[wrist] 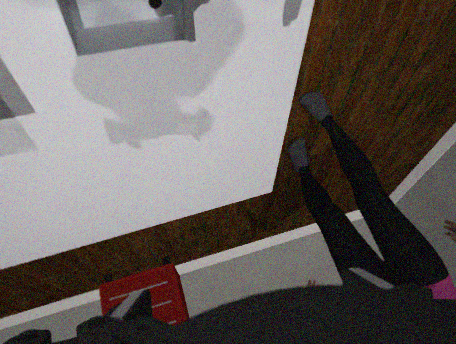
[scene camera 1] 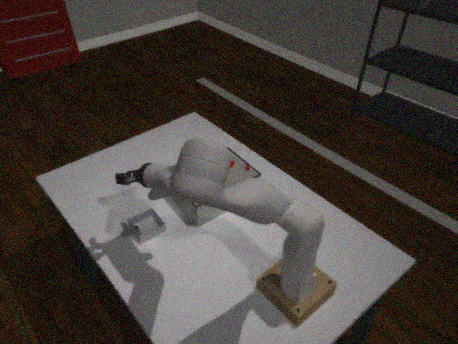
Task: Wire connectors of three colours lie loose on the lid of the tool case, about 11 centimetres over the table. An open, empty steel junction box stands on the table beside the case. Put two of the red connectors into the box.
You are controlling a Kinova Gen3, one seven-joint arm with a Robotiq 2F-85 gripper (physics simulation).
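Places are measured from the arm's base along level axes (x ahead, y left, z up), in metres.
Pixels of known places: gripper, fingertip midpoint: (scene camera 1: pixel 130 172); arm's base, origin of the base link: (scene camera 1: pixel 296 286).
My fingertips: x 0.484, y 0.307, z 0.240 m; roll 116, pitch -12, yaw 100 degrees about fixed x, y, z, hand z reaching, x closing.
Observation:
Ahead of a thing's pixels: the offset from my fingertips to its top centre. "*": to the spot under its first point. Level surfaces: height alone.
Two red spots, red connectors @(0.167 m down, 0.053 m ahead, 0.406 m right) (scene camera 1: pixel 232 163) @(0.156 m down, 0.000 m ahead, 0.447 m right) (scene camera 1: pixel 247 167), lie on the grey lid of the tool case @(* 0.184 m down, 0.024 m back, 0.407 m right) (scene camera 1: pixel 242 176) in the scene view. A small yellow connector @(0.168 m down, 0.010 m back, 0.341 m right) (scene camera 1: pixel 227 180) shows at the arm's edge; the arm hides much of the lid. The steel junction box @(0.255 m down, 0.017 m ahead, 0.019 m right) (scene camera 1: pixel 161 226) (wrist: pixel 130 40) stands on the table beside the case; its near part shows at the top of the wrist view, and its inside is only partly visible. My gripper (scene camera 1: pixel 120 178) is open, with no connector visible at its fingers. It is raised above the table, beyond the box and away from the lid.
The white table @(0.293 m down) (scene camera 1: pixel 200 285) (wrist: pixel 200 165) carries the arm's wooden base block (scene camera 1: pixel 320 300). A red drawer cabinet (scene camera 1: pixel 40 37) (wrist: pixel 172 295) and a dark shelf rack (scene camera 1: pixel 369 45) stand on the floor beyond. A person in dark leggings (wrist: pixel 370 185) shows beside the table in the wrist view.

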